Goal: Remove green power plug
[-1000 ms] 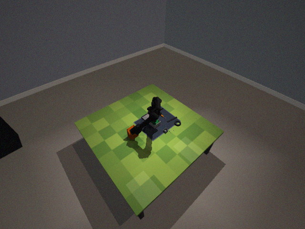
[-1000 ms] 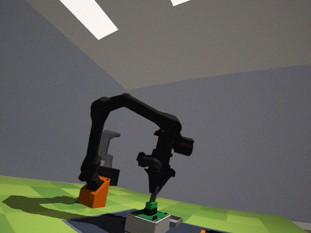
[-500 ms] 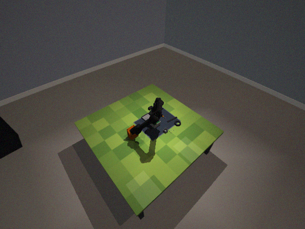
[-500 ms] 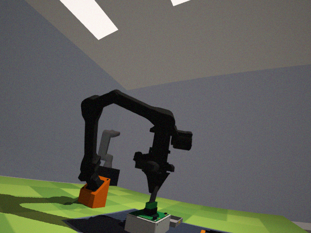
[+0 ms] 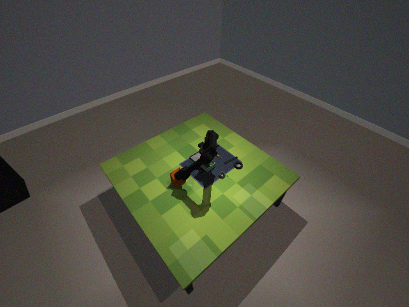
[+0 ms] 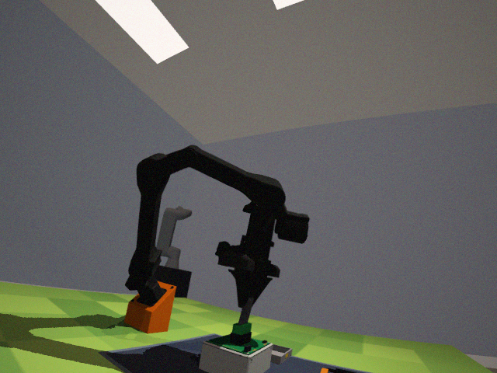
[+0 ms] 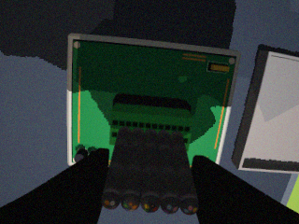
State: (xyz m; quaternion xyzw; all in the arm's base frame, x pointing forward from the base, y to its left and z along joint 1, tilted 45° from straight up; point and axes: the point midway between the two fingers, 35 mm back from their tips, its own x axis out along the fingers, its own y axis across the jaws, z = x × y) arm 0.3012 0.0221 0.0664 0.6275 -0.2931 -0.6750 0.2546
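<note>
Now: the green power plug 4 cm below my gripper tip. Round my gripper tip: dark mat 5 cm ahead, 12 cm below; then dark bar 21 cm ahead, 11 cm to the right, 12 cm below.
</note>
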